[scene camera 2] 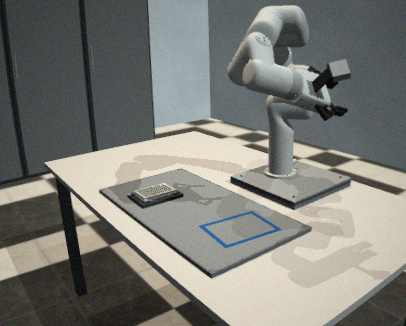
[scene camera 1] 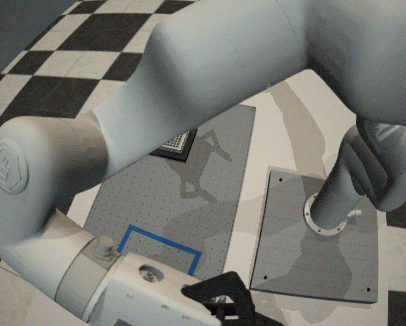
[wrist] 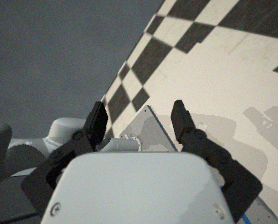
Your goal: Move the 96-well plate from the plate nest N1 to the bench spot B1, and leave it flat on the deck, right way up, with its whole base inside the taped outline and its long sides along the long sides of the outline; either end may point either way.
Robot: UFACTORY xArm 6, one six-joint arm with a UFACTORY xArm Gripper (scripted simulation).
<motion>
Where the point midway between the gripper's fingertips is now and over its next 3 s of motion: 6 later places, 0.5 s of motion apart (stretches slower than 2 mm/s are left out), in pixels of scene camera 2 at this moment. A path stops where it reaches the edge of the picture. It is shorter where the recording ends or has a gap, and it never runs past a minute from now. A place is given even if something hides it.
My gripper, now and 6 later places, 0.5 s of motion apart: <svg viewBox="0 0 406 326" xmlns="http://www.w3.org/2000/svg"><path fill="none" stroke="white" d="M339 98L326 111L309 125L291 138L274 148L253 157L235 164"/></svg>
</motion>
